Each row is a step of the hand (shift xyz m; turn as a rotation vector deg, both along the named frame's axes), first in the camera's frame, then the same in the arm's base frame.
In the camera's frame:
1: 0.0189 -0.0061 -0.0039 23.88 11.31 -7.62
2: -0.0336 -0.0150 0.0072 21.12 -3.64 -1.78
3: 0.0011 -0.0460 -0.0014 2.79 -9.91 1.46
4: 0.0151 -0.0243 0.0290 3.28 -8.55 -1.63
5: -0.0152 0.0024 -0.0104 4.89 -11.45 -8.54
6: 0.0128 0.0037 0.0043 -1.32 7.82 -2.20
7: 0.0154 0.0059 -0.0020 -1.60 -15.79 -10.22
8: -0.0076 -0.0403 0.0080 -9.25 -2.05 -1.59
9: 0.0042 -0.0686 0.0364 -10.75 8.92 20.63
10: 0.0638 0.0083 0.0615 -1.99 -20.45 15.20
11: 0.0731 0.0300 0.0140 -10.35 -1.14 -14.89
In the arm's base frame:
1: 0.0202 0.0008 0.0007 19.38 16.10 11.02
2: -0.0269 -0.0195 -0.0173 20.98 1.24 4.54
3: 0.0174 -0.0308 -0.0294 5.76 -7.59 -4.17
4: 0.0169 -0.0357 0.0102 6.31 -4.40 -5.23
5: -0.0128 0.0072 -0.0113 10.12 -1.32 -11.13
6: 0.0096 0.0010 0.0101 -3.53 6.84 2.91
7: 0.0124 0.0073 0.0082 6.01 -3.91 -17.46
8: 0.0056 -0.0346 -0.0228 -7.46 -1.40 -5.89
9: 0.0210 -0.0730 -0.0168 -16.90 -9.71 15.51
10: 0.0439 -0.0303 0.0712 2.46 -25.23 -3.28
11: 0.0539 0.0196 0.0562 -6.26 8.54 -14.76

